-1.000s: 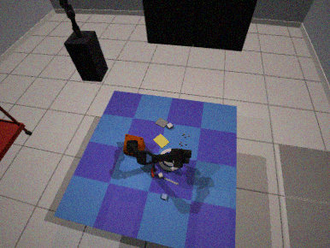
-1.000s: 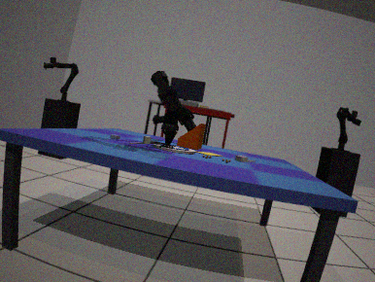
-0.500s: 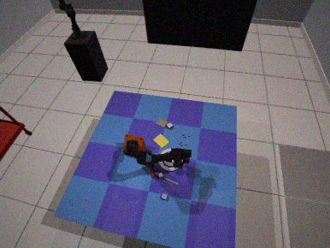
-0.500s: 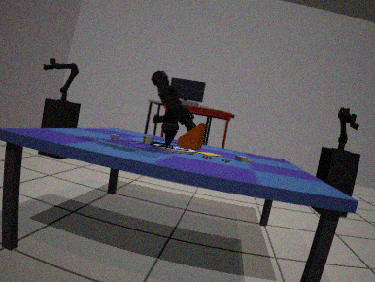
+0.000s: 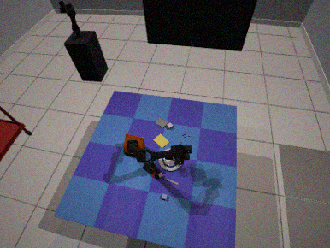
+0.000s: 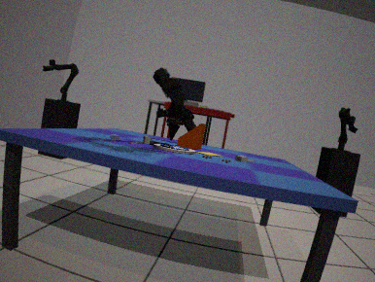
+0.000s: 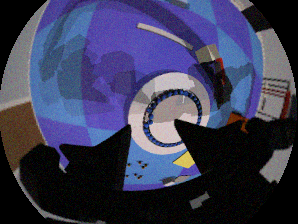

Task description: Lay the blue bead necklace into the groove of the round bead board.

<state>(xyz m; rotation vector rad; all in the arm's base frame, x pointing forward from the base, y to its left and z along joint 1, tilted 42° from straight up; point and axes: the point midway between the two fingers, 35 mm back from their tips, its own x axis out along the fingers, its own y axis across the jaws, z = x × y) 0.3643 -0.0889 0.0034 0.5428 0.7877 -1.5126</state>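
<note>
My gripper tip is 60 mm past the round white bead board, 40 mm above it and 20 mm to the right of it. The rest, counted from my gripper tip: red-handled tool (180 mm behind, 100 mm to the right, 40 mm below); yellow card (180 mm to the left, 160 mm behind, 50 mm below); thin pale stick (160 mm to the right, 50 mm below, 30 mm behind).
</note>
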